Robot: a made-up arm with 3 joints. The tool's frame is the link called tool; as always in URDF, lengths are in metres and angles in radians.
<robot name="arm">
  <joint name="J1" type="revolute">
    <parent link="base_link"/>
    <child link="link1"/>
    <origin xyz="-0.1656 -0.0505 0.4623" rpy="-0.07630 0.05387 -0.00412"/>
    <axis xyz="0 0 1"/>
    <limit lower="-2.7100" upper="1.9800"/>
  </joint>
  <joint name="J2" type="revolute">
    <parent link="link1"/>
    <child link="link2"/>
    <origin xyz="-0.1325 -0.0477 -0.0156" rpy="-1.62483 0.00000 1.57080"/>
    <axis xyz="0 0 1"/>
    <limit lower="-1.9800" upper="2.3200"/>
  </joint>
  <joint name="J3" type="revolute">
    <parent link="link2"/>
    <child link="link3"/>
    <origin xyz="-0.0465 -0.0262 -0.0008" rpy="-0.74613 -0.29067 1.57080"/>
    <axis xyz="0 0 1"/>
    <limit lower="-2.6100" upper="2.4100"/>
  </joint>
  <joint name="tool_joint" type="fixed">
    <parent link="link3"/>
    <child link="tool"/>
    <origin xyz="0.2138 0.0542 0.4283" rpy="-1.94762 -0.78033 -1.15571"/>
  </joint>
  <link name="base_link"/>
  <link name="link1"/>
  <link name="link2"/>
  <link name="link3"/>
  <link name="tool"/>
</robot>
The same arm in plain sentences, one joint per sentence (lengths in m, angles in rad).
The arm has three revolute joints in a row. What follows holds with every joint at zero, and every direction is one of the base frame's. Joint 1 sits 0.1656 m along -x and 0.0505 m along -y and 0.4623 m along +z from the base frame's origin and turns about the direction (0.054002, 0.076003, 0.995644), from -2.71 to 1.98 rad. Joint 2 sits 0.1331 m along -x and 0.0482 m along -y and 0.0048 m along -z from joint 1 and turns about -x, from -1.98 to 2.32 rad. Joint 3 sits 0.0008 m along +x and 0.0444 m along -y and 0.0297 m along +z from joint 2 and turns about the direction (-0.703517, -0.660816, 0.261506), from -2.61 to 2.41 rad. The tool frame, which is the frame that the pose is given for, sits 0.3273 m along -x and 0.3391 m along -y and 0.0997 m along -z from joint 3; its axes are the base frame's turned by roll -3.1416, pitch 0 and yaw 3.1416 rad (as in URDF: about the fixed x, then y, then z).
